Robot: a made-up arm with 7 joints.
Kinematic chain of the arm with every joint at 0, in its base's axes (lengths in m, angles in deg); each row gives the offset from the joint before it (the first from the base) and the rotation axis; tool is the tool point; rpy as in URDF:
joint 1: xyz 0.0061 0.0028 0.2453 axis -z
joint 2: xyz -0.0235 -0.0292 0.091 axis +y
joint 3: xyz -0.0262 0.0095 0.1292 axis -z
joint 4: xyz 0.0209 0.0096 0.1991 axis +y
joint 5: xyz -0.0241 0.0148 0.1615 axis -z
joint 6: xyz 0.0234 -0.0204 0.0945 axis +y
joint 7: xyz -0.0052 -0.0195 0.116 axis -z
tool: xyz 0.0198 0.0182 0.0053 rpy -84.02 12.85 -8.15
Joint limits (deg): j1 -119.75..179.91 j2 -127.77..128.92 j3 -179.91..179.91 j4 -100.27..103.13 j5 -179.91..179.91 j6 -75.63..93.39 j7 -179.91..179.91
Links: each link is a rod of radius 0.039 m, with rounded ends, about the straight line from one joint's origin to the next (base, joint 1, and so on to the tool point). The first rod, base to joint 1, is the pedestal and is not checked.
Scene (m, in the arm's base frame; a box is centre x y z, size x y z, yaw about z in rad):
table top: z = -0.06
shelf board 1: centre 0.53 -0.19 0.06 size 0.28 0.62 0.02 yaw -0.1
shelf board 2: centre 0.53 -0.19 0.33 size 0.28 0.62 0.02 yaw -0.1
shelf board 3: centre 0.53 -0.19 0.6 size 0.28 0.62 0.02 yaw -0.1
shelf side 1: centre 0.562 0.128 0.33 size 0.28 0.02 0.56 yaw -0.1
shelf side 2: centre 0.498 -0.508 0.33 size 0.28 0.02 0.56 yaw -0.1
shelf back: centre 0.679 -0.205 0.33 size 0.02 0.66 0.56 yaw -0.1
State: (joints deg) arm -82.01 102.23 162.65 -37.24 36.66 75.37 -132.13
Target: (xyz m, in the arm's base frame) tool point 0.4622 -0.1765 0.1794
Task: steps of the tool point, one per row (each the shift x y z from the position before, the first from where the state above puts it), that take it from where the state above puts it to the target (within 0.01 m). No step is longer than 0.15 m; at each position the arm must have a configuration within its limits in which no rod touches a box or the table.
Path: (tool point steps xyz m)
1: 0.1085 -0.0367 -0.0210
2: 0.0945 -0.0608 -0.0181
3: 0.0738 -0.0800 -0.0144
4: 0.0487 -0.0922 -0.0099
5: 0.0217 -0.0961 -0.0046
6: -0.0044 -0.0914 0.0013
7: 0.0074 -0.0790 0.0272
8: -0.0132 -0.0756 0.0267
9: -0.0316 -0.0667 0.0261
10: -0.0459 -0.0532 0.0255
11: 0.0565 -0.0174 -0.0087
12: 0.0561 -0.0097 -0.0021
13: 0.0535 -0.0015 0.0034
14: 0.0490 0.0070 0.0074

